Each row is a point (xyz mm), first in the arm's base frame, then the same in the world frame.
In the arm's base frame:
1: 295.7 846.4 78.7
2: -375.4 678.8 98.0
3: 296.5 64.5 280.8
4: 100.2 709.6 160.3
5: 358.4 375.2 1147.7
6: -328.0 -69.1 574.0
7: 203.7 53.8 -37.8
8: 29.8 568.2 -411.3
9: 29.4 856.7 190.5
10: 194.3 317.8 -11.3
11: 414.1 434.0 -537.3
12: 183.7 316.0 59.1
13: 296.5 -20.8 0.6
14: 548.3 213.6 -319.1
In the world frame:
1: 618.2 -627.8 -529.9
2: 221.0 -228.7 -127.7
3: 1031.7 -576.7 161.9
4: 581.3 -464.0 -341.7
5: 1486.9 107.3 -258.6
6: 821.1 13.4 480.1
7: 776.8 -771.5 247.6
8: 236.8 -888.5 -111.7
9: 495.4 -377.4 -454.3
10: 688.4 -709.0 5.2
11: 479.8 -1238.5 -115.8
12: 724.4 -647.7 1.7
13: 893.0 -807.9 276.4
14: 788.4 -1179.0 8.4

